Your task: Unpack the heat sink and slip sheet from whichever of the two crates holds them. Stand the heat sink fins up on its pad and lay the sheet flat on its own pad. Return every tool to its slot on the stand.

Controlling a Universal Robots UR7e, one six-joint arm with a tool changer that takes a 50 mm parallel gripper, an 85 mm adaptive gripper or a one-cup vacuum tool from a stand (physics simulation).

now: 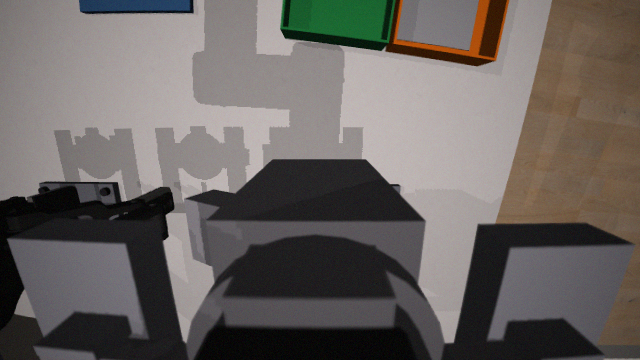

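Places are measured from the arm's base along level axes (x left, y back, z up), in millimetres.
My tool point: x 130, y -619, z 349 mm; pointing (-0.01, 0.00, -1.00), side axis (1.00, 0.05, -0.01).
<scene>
For each thing: its middle in the pictures, then the offset to it from my tool point. "pt": a spot on its surface instead. Level surfaces: height alone.
- black adaptive gripper's linkage, body centre: (155, 209) dz -149, dx -127, dy -6 mm
- orange crate, surface spot: (430, 54) pt dz -340, dx +137, dy +158 mm
- green crate, surface spot: (335, 39) pt dz -335, dx +8, dy +167 mm
- flat grey panel, surface spot: (440, 22) pt dz -356, dx +152, dy +204 mm
- blue object, surface spot: (136, 5) pt dz -351, dx -270, dy +208 mm
- pale table top, surface height: dz -361 mm
- stand's left upright, surface spot: (80, 280) pt dz -19, dx -55, dy +32 mm
The block-shaped grey parallel gripper (316, 192) is at the lower middle, between two grey uprights of the tool stand (555, 285). Its fingers are hidden under its body, so their opening does not show. The arm's dark round coupling covers the bottom middle; whether it is locked to the tool cannot be told. The black adaptive gripper's linkage (145, 202) shows at the left. An orange crate (430, 54) and a green crate (335, 39) stand side by side at the top right. A flat grey panel (440, 22) lies inside the orange one. The heat sink does not show.
Part of a blue object (136, 5) shows at the top left edge. Shadows of the arm and the stand fall across the pale table top (430, 120). The table's right edge borders a wooden floor (585, 130). The stand's left upright (80, 280) is close beside the adaptive gripper.
</scene>
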